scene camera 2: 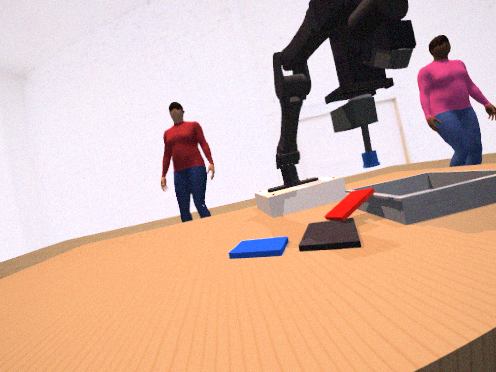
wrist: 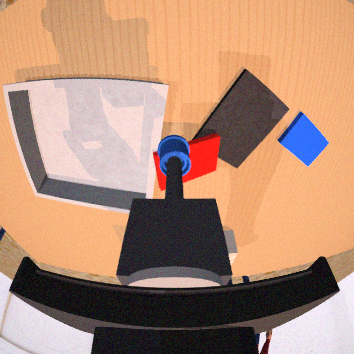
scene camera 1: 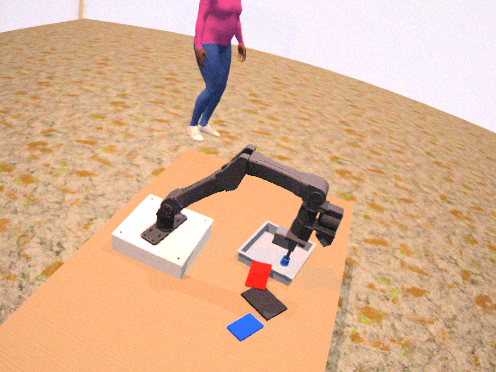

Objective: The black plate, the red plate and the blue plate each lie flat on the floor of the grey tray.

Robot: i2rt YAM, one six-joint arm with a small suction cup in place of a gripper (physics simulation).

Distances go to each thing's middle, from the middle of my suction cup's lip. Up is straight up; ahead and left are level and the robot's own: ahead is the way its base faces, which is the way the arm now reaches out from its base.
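Position of my suction cup relative to the red plate (scene camera 2: pixel 355 199): 30 mm to the left of it, 60 mm past it, 90 mm above it. Going by their middles, of the things named here the red plate is the nearest to my suction cup and the blue plate (scene camera 2: pixel 268 247) is the farthest from it. Measured from my suction cup, the blue plate is 230 mm to the right and 110 mm below; the black plate (wrist: pixel 248 111) is 100 mm to the right and 110 mm below; the grey tray (scene camera 2: pixel 408 200) is 140 mm to the left, 70 mm behind and 90 mm below.
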